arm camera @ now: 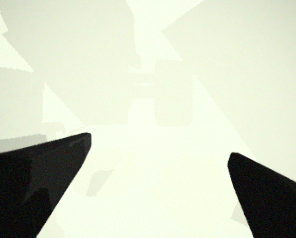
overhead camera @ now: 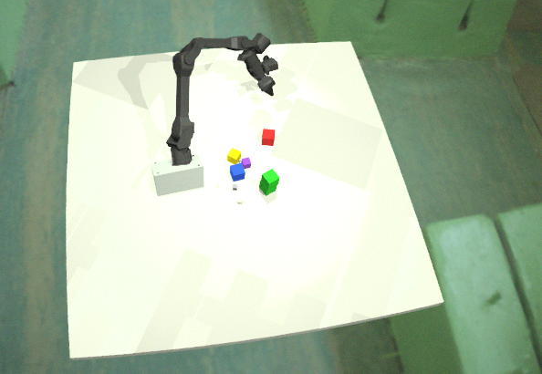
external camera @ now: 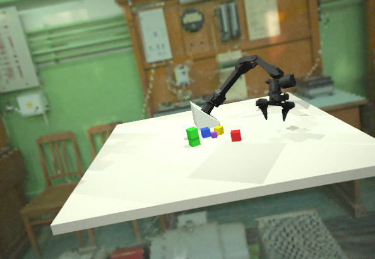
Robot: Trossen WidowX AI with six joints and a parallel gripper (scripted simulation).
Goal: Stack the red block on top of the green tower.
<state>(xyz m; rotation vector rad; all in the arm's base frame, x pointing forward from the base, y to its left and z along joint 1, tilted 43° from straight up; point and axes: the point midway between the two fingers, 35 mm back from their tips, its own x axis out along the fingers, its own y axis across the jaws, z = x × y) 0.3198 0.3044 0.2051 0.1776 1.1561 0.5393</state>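
The red block is 20 cm to the right of my gripper tip, 5 cm below it and 1 cm behind it. The rest, counted from my gripper tip: small purple block (31 cm to the right, 10 cm behind, 6 cm below); then blue block (36 cm to the right, 14 cm behind, 5 cm below); then yellow block (29 cm to the right, 15 cm behind, 5 cm below).
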